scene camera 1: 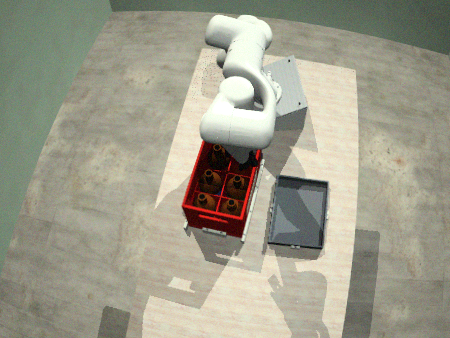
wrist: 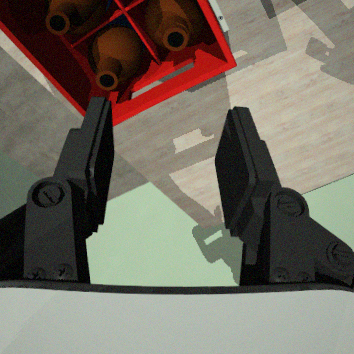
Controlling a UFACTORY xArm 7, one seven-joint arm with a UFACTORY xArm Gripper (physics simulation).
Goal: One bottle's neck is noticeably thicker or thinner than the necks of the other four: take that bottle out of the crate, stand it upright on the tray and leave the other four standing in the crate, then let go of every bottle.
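Frame: origin at the arm's base, x ahead, y left, z up, level; metres.
Seen in the pictures: gripper, fingertip midpoint: point(scene camera 1: 237, 160) point(wrist: 167, 129).
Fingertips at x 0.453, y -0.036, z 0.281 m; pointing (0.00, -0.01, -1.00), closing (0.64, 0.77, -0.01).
Offsets run from my fingertips to a thing's top centre. "spot": to the spot under its first point.
Five brown bottles stand in the red crate {dz -0.184, dx -0.052, dy -0.056 m} point(scene camera 1: 196, 219) point(wrist: 160, 96): a back left bottle {dz -0.196, dx -0.146, dy -0.093 m} point(scene camera 1: 218, 157), a middle left bottle {dz -0.196, dx -0.051, dy -0.102 m} point(scene camera 1: 210, 182), a middle right bottle {dz -0.196, dx -0.046, dy -0.011 m} point(scene camera 1: 237, 188), a front left bottle {dz -0.196, dx +0.031, dy -0.106 m} point(scene camera 1: 205, 203) and a front right bottle {dz -0.196, dx +0.036, dy -0.015 m} point(scene camera 1: 232, 207). Parts of three bottles show at the top of the wrist view. I cannot tell for certain which neck differs. My gripper point(scene camera 1: 249, 160) point(wrist: 167, 129) is open and empty, above the back right part of the crate, and partly hides that compartment. The dark grey tray {spot: dz -0.354, dx -0.080, dy +0.256 m} point(scene camera 1: 314, 200) lies right of the crate, with no bottle on it.
Light rails {dz -0.329, dx -0.045, dy +0.042 m} point(scene camera 1: 253, 202) run beside the crate's right side. The arm's grey base plate point(scene camera 1: 287, 82) is at the back, behind the crate and tray. My white arm point(scene camera 1: 237, 122) hangs over the crate's back end. A strip of table separates crate and tray.
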